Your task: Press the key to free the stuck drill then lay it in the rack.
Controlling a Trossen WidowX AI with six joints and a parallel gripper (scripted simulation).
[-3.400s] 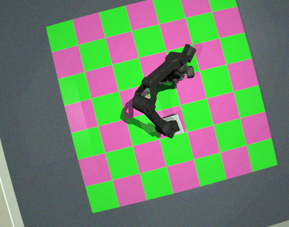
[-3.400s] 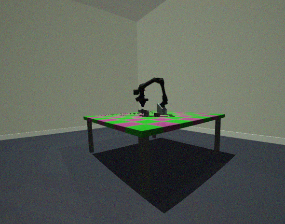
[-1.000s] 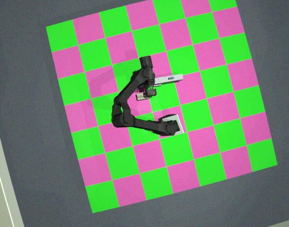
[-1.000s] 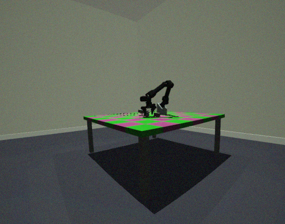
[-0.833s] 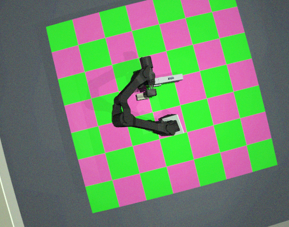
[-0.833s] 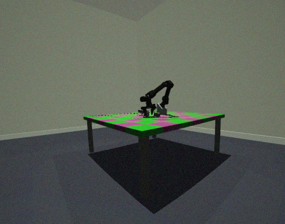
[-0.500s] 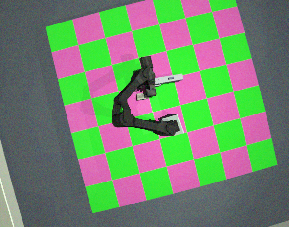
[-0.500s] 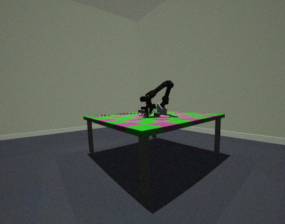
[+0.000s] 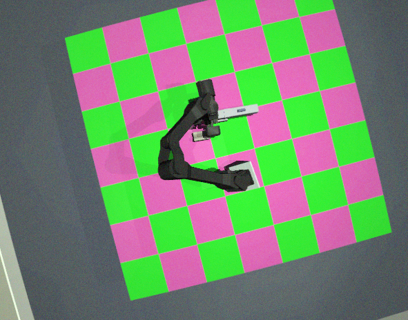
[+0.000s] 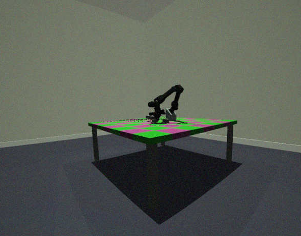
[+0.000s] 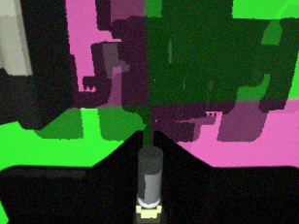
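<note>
Right now my gripper tip is 10 mm past the drill, 50 mm to the left of it and 40 mm below it. Round my gripper tip: small dark pin 30 mm behind, 140 mm to the right, 40 mm above; grey holder block 20 mm behind, 110 mm to the right, 30 mm above; rack 60 mm behind, 70 mm to the left.
</note>
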